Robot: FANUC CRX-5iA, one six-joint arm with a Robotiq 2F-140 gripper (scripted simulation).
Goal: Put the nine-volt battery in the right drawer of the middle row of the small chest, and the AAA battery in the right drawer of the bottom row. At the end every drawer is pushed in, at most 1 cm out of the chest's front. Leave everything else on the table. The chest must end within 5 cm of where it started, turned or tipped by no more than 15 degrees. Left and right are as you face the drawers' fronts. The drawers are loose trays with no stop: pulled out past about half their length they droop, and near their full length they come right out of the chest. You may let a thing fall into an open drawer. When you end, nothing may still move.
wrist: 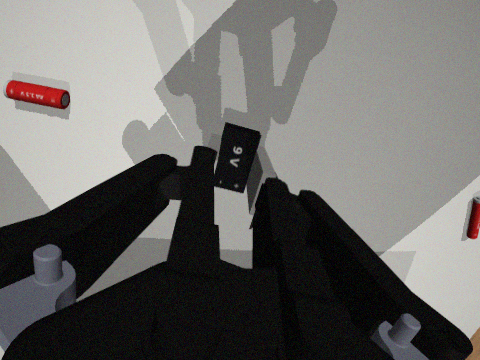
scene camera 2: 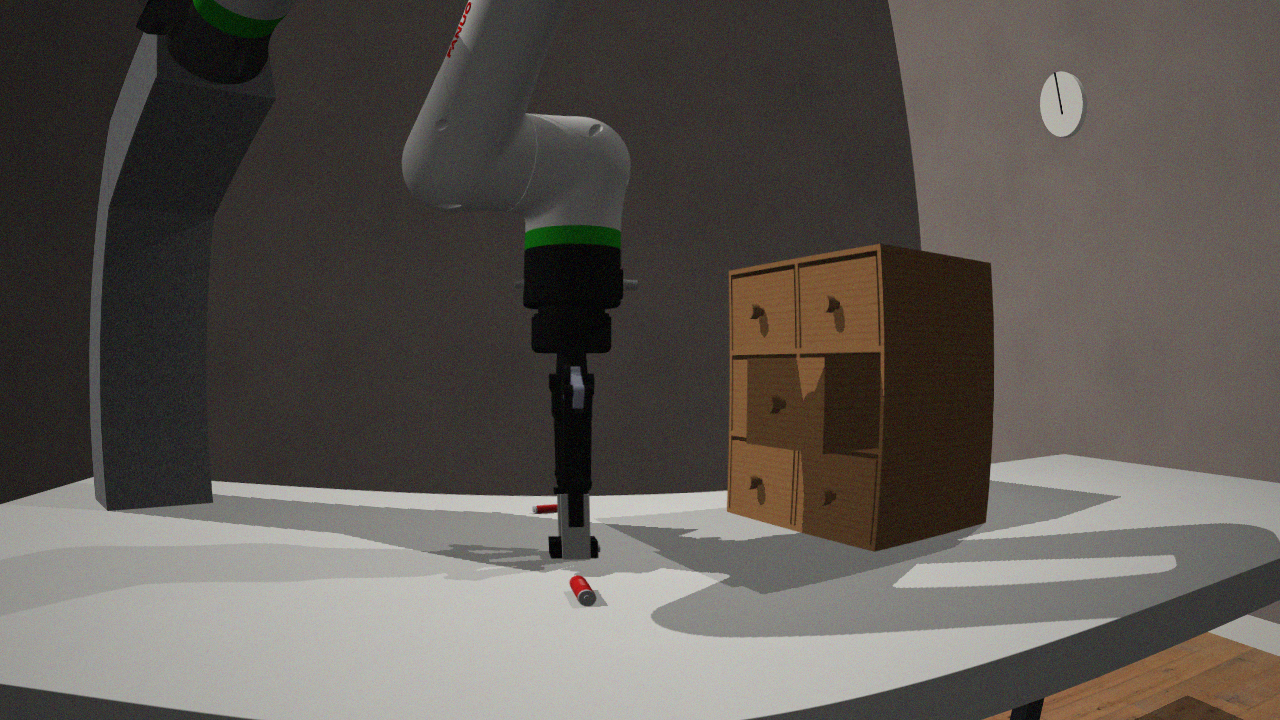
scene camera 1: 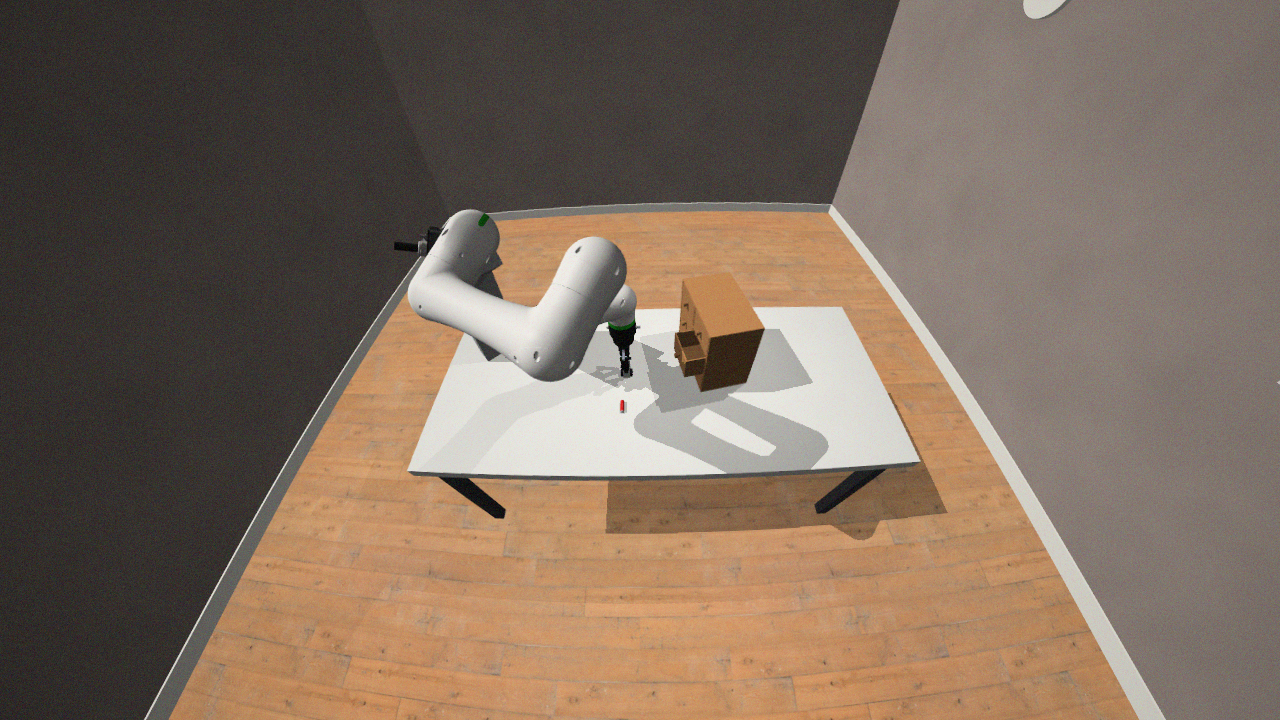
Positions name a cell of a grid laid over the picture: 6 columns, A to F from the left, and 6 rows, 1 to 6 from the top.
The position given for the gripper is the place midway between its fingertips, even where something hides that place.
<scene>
In view: the gripper (scene camera 2: C5), a chest (scene camera 2: E3) and a black nine-volt battery (wrist: C3).
The chest shows as well in scene camera 1 (scene camera 1: D3). The gripper shows as well in the wrist view (wrist: C3). The wrist view misses the chest: it is out of frame.
</scene>
